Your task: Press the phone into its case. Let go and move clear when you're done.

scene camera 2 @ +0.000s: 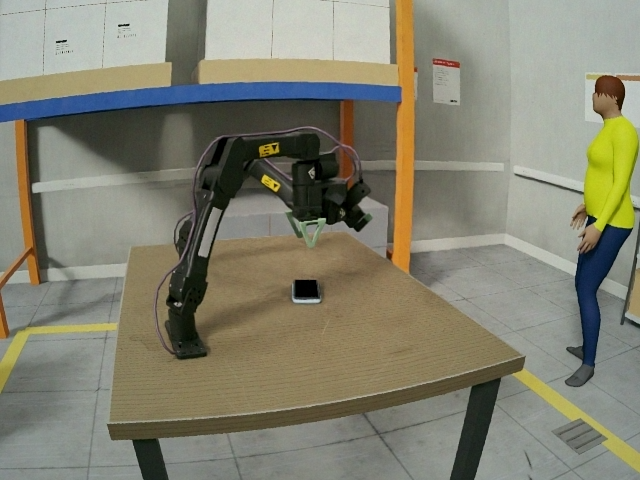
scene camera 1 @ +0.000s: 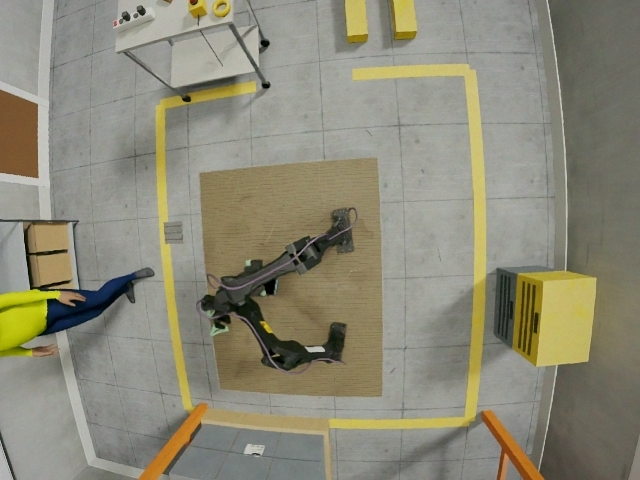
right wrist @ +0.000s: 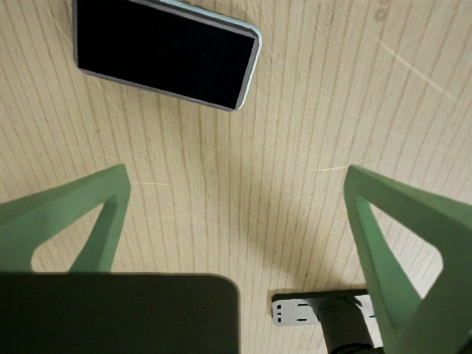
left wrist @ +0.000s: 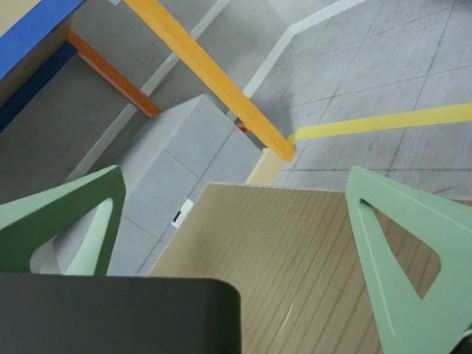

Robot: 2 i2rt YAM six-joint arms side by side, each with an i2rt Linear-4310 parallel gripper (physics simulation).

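Note:
The phone [scene camera 1: 270,287] [scene camera 2: 306,288] [right wrist: 165,52] lies screen up on its pale blue case [scene camera 2: 306,301] [right wrist: 220,17]. In the right wrist view the case rim shows along the top and right edges. Grey phone side shows along the lower edge, without visible case rim. I cannot tell whether the phone is fully seated. My right gripper [scene camera 1: 257,277] [scene camera 2: 305,241] [right wrist: 236,176] is open and empty, above the table and apart from the phone. My left gripper [scene camera 1: 214,322] [left wrist: 235,178] is open and empty near the table edge; it is mostly hidden in scene camera 2.
The wooden table [scene camera 1: 289,180] [scene camera 2: 289,392] [left wrist: 240,225] carries both arms. In scene camera 1 the right arm [scene camera 1: 279,266] partly covers the phone, and the two arms' wrist sections overlap at the picture's left. An arm base plate [right wrist: 296,319] shows low in the right wrist view.

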